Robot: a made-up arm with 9 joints. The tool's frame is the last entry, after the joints.
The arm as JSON. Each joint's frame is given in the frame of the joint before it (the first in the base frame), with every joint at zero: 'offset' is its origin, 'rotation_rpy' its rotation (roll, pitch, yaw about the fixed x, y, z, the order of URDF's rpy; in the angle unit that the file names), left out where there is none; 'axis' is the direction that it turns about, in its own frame. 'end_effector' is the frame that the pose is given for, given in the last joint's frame.
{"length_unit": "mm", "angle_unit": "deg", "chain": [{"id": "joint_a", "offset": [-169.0, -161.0, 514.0], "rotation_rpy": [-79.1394, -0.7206, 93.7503], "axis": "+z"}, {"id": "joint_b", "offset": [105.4, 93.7, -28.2], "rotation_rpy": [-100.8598, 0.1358, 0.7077], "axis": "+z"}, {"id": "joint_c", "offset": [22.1, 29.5, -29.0], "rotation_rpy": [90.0, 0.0, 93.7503], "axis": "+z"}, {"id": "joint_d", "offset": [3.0, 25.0, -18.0], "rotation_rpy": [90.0, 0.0, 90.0], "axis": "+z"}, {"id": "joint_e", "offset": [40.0, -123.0, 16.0], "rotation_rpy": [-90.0, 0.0, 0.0], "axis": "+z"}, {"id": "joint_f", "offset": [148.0, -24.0, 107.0], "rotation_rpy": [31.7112, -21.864, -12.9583], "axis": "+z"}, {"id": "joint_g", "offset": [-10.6, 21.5, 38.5], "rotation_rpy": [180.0, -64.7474, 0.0], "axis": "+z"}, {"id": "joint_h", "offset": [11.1, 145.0, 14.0], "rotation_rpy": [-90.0, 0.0, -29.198], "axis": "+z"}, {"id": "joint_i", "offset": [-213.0, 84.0, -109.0], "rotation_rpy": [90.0, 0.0, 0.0], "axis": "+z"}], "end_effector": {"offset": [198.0, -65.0, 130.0], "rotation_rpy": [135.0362, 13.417, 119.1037]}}
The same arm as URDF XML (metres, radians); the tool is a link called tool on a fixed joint. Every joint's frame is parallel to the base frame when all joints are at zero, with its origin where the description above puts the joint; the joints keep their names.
<robot name="arm">
<joint name="joint_a" type="continuous"><parent link="base"/><child link="link1"/><origin xyz="-0.1690 -0.1610 0.5140" rpy="0.0000 0.0000 0.0000"/><axis xyz="-0.97983 -0.066602 0.188406"/></joint>
<joint name="joint_b" type="continuous"><parent link="link1"/><child link="link2"/><origin xyz="0.0030 0.1070 -0.0960" rpy="0.0000 0.0000 0.0000"/><axis xyz="0 0 -1"/></joint>
<joint name="joint_c" type="continuous"><parent link="link2"/><child link="link3"/><origin xyz="0.0280 0.0240 0.0290" rpy="0.0000 0.0000 0.0000"/><axis xyz="0 1 0"/></joint>
<joint name="joint_d" type="continuous"><parent link="link3"/><child link="link4"/><origin xyz="0.0030 -0.0180 -0.0250" rpy="0.0000 0.0000 0.0000"/><axis xyz="1 0 0"/></joint>
<joint name="joint_e" type="continuous"><parent link="link4"/><child link="link5"/><origin xyz="0.0160 -0.1230 -0.0400" rpy="0.0000 0.0000 0.0000"/><axis xyz="0 1 0"/></joint>
<joint name="joint_f" type="continuous"><parent link="link5"/><child link="link6"/><origin xyz="0.0240 0.1070 -0.1480" rpy="0.0000 0.0000 0.0000"/><axis xyz="0.44121 0.789518 0.42661"/></joint>
<joint name="joint_g" type="continuous"><parent link="link6"/><child link="link7"/><origin xyz="-0.0040 0.0369 0.0260" rpy="0.0000 0.0000 0.0000"/><axis xyz="0 0 -1"/></joint>
<joint name="joint_h" type="continuous"><parent link="link7"/><child link="link8"/><origin xyz="0.1320 -0.0610 -0.0140" rpy="0.0000 0.0000 0.0000"/><axis xyz="1 0 0"/></joint>
<joint name="joint_i" type="continuous"><parent link="link8"/><child link="link9"/><origin xyz="-0.1090 -0.2130 0.0840" rpy="0.0000 0.0000 0.0000"/><axis xyz="0 0 -1"/></joint>
<joint name="tool_fixed" type="fixed"><parent link="link9"/><child link="tool"/><origin xyz="-0.0650 0.1980 -0.1300" rpy="-0.7848 -0.2342 -0.5080"/></joint>
<link name="base"/>
<link name="link1"/>
<link name="link2"/>
<link name="link3"/>
<link name="link4"/>
<link name="link5"/>
<link name="link6"/>
<link name="link7"/>
<link name="link8"/>
<link name="link9"/>
<link name="tool"/>
</robot>

